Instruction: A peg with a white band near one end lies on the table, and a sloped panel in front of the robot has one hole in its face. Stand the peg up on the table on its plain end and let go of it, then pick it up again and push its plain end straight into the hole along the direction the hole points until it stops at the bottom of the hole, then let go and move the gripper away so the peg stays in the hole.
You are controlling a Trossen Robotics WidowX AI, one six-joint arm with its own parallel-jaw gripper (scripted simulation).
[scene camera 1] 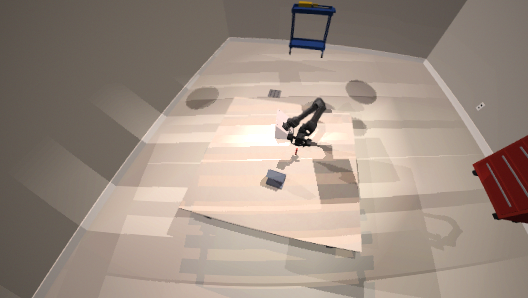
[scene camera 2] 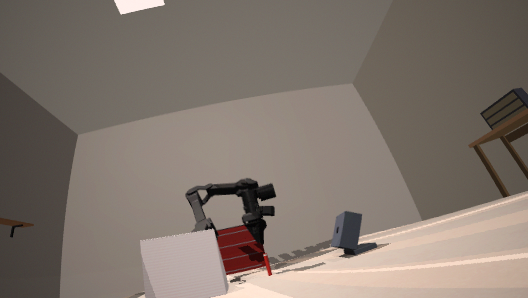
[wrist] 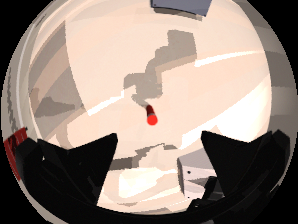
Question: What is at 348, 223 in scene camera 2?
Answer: A grey-blue sloped panel.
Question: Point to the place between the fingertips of the gripper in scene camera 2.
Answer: At 260, 243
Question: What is the gripper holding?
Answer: Nothing.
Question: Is the gripper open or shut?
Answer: Open.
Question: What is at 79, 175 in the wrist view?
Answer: The gripper.
